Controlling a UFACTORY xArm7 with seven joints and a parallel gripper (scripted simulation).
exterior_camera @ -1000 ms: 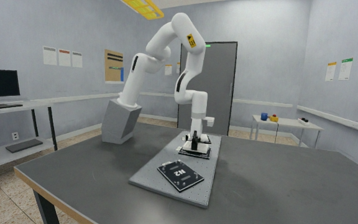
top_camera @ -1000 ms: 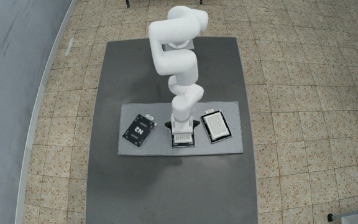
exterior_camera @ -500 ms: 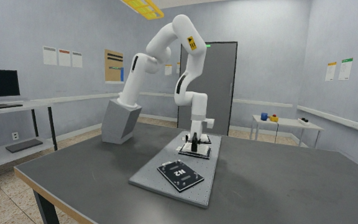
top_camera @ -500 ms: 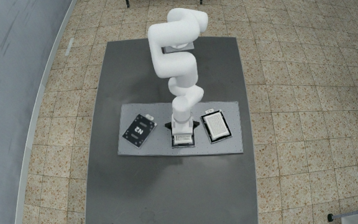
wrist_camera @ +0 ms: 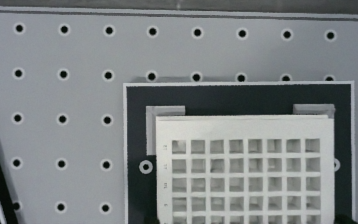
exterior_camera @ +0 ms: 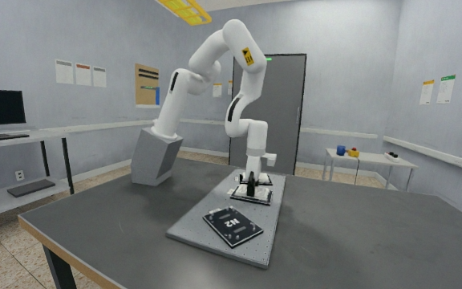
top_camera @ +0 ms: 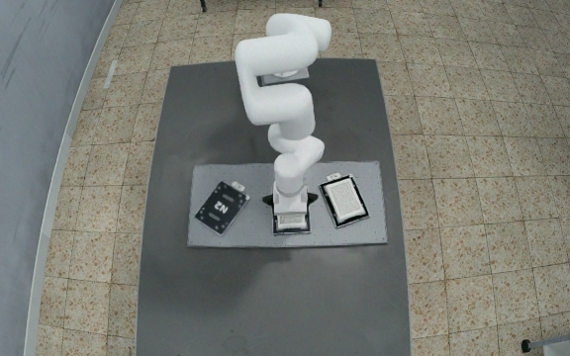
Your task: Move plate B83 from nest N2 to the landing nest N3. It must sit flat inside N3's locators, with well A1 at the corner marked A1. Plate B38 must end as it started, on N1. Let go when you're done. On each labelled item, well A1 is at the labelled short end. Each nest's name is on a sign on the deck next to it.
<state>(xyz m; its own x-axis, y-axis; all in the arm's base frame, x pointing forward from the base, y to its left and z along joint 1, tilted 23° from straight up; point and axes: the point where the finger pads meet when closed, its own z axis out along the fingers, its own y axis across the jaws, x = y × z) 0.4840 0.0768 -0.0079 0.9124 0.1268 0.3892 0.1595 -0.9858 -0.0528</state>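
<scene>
My gripper is now 30 mm above the black nest N3. Round my hand: nest N1 (50 mm behind, 170 mm to the left, 30 mm below); then black nest N2 (20 mm ahead, 230 mm to the right, 30 mm below).
</scene>
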